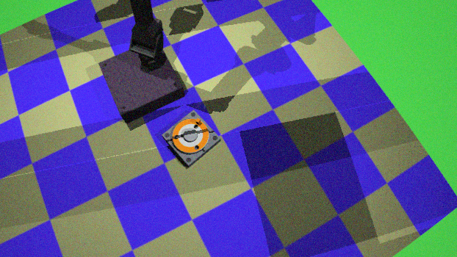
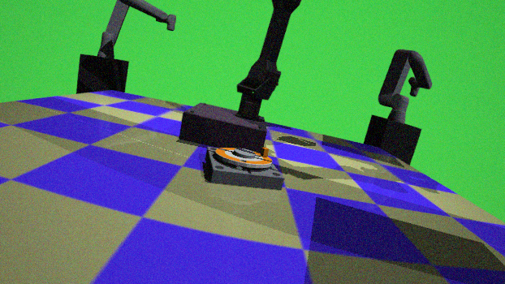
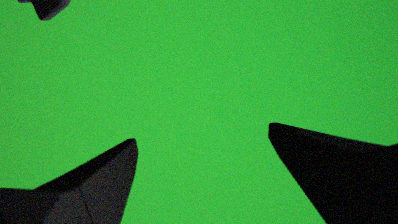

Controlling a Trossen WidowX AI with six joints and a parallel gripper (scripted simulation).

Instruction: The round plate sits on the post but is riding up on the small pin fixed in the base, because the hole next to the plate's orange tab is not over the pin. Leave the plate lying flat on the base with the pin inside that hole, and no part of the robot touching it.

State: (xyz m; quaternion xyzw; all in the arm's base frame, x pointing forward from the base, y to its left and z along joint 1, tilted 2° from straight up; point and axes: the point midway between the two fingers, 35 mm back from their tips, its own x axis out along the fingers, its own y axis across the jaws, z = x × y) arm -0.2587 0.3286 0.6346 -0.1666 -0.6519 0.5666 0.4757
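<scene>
Right now my gripper tip is 69 cm above the square grey base, 53 cm short of it and 36 cm to the left of it.
</scene>
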